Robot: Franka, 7 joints.
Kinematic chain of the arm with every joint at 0, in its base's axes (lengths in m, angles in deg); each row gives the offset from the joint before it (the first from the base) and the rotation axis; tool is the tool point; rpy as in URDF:
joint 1: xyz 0 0 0.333 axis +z
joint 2: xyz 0 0 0 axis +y
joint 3: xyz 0 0 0.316 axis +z
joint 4: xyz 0.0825 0 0 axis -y
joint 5: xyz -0.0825 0 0.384 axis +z
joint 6: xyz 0 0 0 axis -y
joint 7: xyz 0.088 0 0 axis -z
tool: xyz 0 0 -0.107 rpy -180 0 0
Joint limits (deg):
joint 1: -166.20..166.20
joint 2: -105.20..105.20
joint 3: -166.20..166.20
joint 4: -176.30..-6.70
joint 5: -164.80..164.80
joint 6: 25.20..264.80
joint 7: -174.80..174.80
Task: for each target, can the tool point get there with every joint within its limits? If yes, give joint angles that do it. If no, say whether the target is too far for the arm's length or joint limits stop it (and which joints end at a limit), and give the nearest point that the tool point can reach.
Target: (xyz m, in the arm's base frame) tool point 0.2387 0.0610 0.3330
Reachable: yes | joints 134.35 37.50 -140.92 -161.21 -130.05 219.15 -66.66
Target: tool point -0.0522 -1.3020 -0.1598
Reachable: no: too far | nearest point -0.0321 -0.8018 0.0295 | short by 0.535 m
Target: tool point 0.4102 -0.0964 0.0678
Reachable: yes | joints 31.91 75.07 -31.34 -100.86 -36.55 44.34 -34.97
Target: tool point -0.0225 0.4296 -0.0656
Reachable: yes | joints 34.39 75.84 39.16 -121.04 -64.50 143.34 55.52
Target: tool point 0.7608 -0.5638 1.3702
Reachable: no: too far | nearest point 0.4647 -0.3444 0.9666 | short by 0.547 m
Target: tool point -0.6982 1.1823 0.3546
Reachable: no: too far | nearest point -0.4362 0.7386 0.3465 | short by 0.515 m
